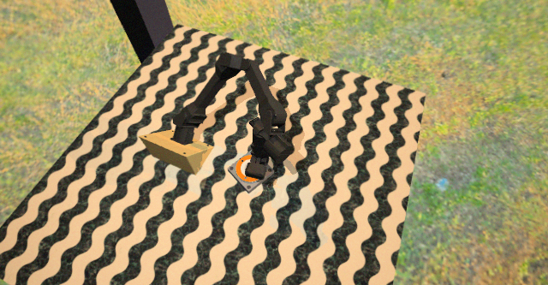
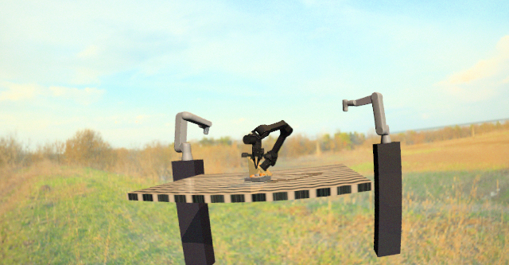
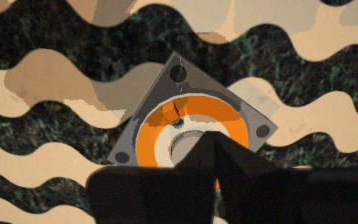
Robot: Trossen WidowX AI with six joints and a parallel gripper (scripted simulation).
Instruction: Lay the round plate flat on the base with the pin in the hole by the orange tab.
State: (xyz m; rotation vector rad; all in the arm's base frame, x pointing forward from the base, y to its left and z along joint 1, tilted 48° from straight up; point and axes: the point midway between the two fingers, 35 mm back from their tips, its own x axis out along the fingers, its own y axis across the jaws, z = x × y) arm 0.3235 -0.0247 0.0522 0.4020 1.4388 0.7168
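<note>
The round orange plate is 4 cm below my gripper tip, 2 cm behind it and 1 cm to the left of it. From my gripper tip the other things lie so: square grey base (6 cm below, 4 cm behind).
</note>
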